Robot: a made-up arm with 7 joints.
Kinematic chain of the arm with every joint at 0, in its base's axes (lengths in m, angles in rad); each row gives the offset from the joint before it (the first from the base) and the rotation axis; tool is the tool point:
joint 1: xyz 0 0 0.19 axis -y
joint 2: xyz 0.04 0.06 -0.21 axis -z
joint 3: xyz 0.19 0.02 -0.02 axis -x
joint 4: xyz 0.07 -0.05 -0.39 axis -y
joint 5: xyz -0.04 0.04 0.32 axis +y
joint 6: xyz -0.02 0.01 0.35 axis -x
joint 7: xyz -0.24 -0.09 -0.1 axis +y
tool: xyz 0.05 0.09 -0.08
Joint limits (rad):
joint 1: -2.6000..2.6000
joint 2: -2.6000..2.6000
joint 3: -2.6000..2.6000
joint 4: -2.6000..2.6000
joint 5: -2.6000..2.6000
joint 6: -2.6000..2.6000
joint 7: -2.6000..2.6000
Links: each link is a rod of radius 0.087 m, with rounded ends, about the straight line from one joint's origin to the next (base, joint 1, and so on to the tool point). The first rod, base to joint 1, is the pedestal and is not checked.
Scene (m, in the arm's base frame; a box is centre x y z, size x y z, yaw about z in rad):
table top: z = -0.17
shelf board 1: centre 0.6 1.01 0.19 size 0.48 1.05 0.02 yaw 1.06
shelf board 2: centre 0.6 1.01 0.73 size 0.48 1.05 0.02 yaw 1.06
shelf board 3: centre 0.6 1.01 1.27 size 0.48 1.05 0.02 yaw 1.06
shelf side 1: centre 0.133 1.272 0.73 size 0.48 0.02 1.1 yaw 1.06
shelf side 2: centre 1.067 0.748 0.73 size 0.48 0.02 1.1 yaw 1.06
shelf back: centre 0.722 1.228 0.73 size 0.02 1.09 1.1 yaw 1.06
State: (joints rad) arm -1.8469 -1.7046 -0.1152 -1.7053 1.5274 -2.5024 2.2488
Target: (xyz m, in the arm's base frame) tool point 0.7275 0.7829 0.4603
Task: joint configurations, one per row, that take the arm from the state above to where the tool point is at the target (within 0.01 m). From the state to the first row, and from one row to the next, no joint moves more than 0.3 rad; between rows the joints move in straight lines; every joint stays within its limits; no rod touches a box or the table.
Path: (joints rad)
1: -1.9153 -1.6190 -0.3917 -1.7706 1.6806 -2.4816 2.2401
2: -1.9837 -1.5335 -0.6682 -1.8360 1.8339 -2.4609 2.2313
3: -2.0521 -1.4479 -0.9447 -1.9013 1.9871 -2.4401 2.2226
4: -2.1205 -1.3624 -1.2212 -1.9667 2.1403 -2.4194 2.2138
5: -2.1889 -1.2768 -1.4977 -2.0320 2.2935 -2.3986 2.2051
6: -2.2573 -1.1913 -1.7742 -2.0973 2.4468 -2.3778 2.1963
7: -2.3257 -1.1057 -2.0507 -2.1627 2.6000 -2.3571 2.1876
8: -2.4629 -1.2594 -1.9747 -1.9634 2.3352 -2.3520 2.1821
9: -2.6000 -1.4131 -1.8986 -1.7642 2.0704 -2.3469 2.1766

